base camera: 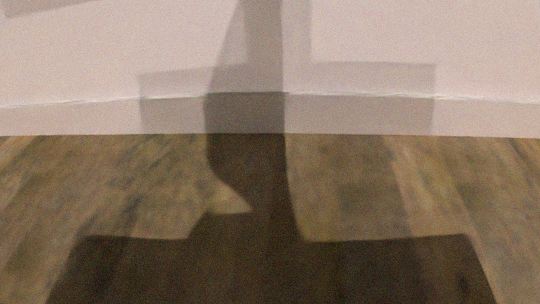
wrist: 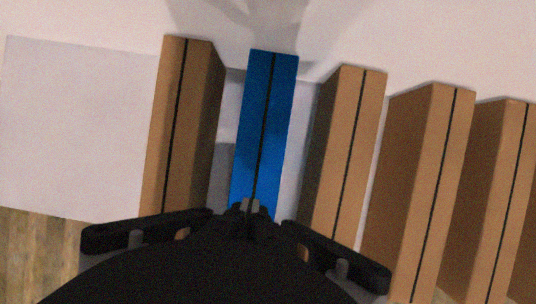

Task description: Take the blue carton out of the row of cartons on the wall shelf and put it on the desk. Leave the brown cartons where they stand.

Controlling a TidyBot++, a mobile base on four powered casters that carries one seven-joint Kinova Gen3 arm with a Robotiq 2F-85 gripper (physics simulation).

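Places are measured from the arm's base along level axes (x ahead, y left, z up), in millimetres.
Pixels of known places: gripper, fingertip midpoint: (wrist: 249, 209).
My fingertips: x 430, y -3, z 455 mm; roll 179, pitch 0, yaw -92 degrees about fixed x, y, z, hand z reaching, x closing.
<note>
Ahead of a thing's pixels: the offset from my fingertips to its middle. Level surfaces: height alone.
In the wrist view the blue carton {27 mm ahead, 1 mm right, 83 mm down} (wrist: 265, 125) stands on the pale wall shelf {123 mm down} (wrist: 75, 130) between two brown cartons, with a gap on each side. One brown carton {32 mm ahead, 91 mm left, 83 mm down} (wrist: 182, 125) is to its left; another brown carton {23 mm ahead, 95 mm right, 83 mm down} (wrist: 352, 150) is to its right. My gripper (wrist: 249, 209) is shut and empty. Its fingertips overlap the lower end of the blue carton's face in the view; whether they touch it I cannot tell. The fingers hide the carton's lower end. The desk does not show in either view.
More brown cartons {18 mm ahead, 199 mm right, 83 mm down} (wrist: 440, 175) {14 mm ahead, 292 mm right, 83 mm down} (wrist: 512, 190) stand further right in the row. The wall (wrist: 425, 35) (base camera: 375, 35) rises behind the shelf. Wood floor {852 mm down} (wrist: 40, 255) (base camera: 350, 190) shows below the shelf and in the base camera view, where shadows fall on wall and floor.
</note>
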